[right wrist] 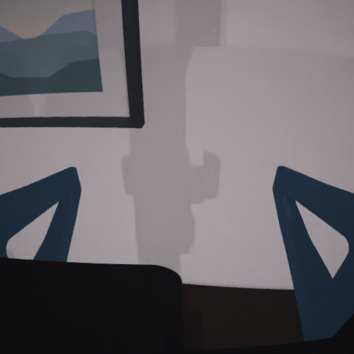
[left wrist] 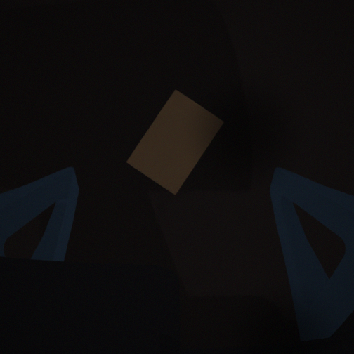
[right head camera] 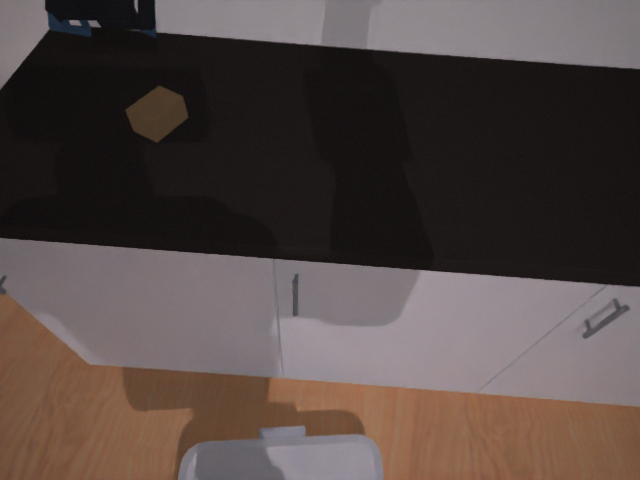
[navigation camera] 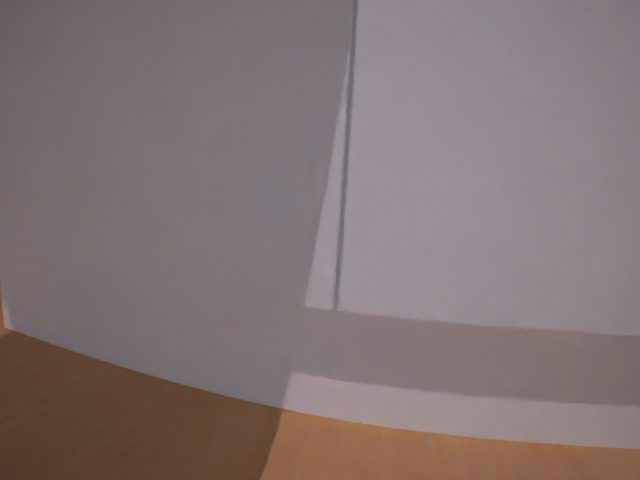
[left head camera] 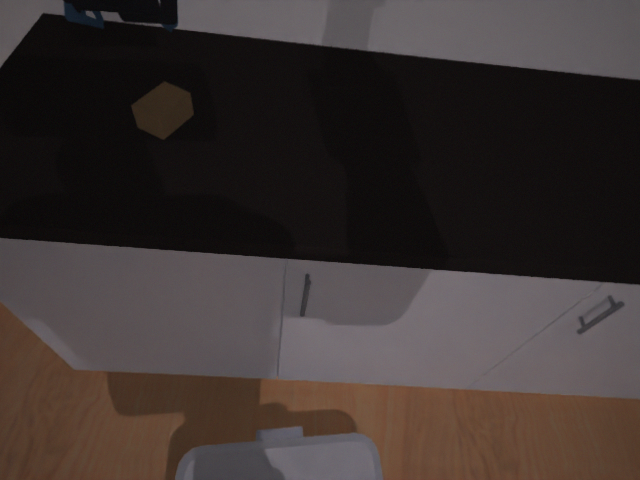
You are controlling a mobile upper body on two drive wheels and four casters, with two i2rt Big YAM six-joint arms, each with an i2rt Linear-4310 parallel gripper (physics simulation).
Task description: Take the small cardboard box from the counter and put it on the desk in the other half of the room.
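Frame: origin at the left arm's base, x ahead, y left, z up, level; centimetres.
Seen in the pictures: left gripper, fingertip midpoint: [right head camera: 122, 33] [left head camera: 137, 26].
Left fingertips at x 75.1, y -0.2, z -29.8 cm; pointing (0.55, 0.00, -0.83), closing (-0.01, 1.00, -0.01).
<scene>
A point is followed by its place in that frame.
The small cardboard box [left head camera: 163, 110] @(x 75.0, y -1.1, z -45.0 cm) [right head camera: 157, 113] @(x 75.2, y -1.4, z -45.0 cm) [left wrist: 175, 142] sits on the dark counter [left head camera: 268, 155] @(x 69.2, y -19.7, z -50.0 cm) [right head camera: 258, 155] @(x 69.4, y -19.8, z -50.0 cm), at the upper left in both head camera views. In the left wrist view it lies turned at a slant, beyond and between the two blue fingertips. My left gripper [left wrist: 174, 178] is open and empty, above the counter; part of it [left head camera: 131, 24] [right head camera: 121, 32] shows at the top left of the head camera views, behind the box. My right gripper [right wrist: 176, 177] is open and empty, facing the wall. The desk does not show.
White cabinets [left head camera: 180, 310] @(x 53.2, y -0.5, z -81.1 cm) [right head camera: 180, 310] @(x 53.2, y -0.5, z -82.0 cm) [navigation camera: 465, 180] @(x 49.7, y -31.3, z -114.9 cm) with grey handles stand under the counter. The white wall [right wrist: 250, 125] rises behind it, with a framed picture [right wrist: 135, 75] on it. My grey base [left head camera: 320, 459] @(x 26.2, y -32.6, z -115.0 cm) [right head camera: 320, 459] @(x 26.2, y -32.4, z -115.0 cm) stands on the wooden floor before the cabinets.
</scene>
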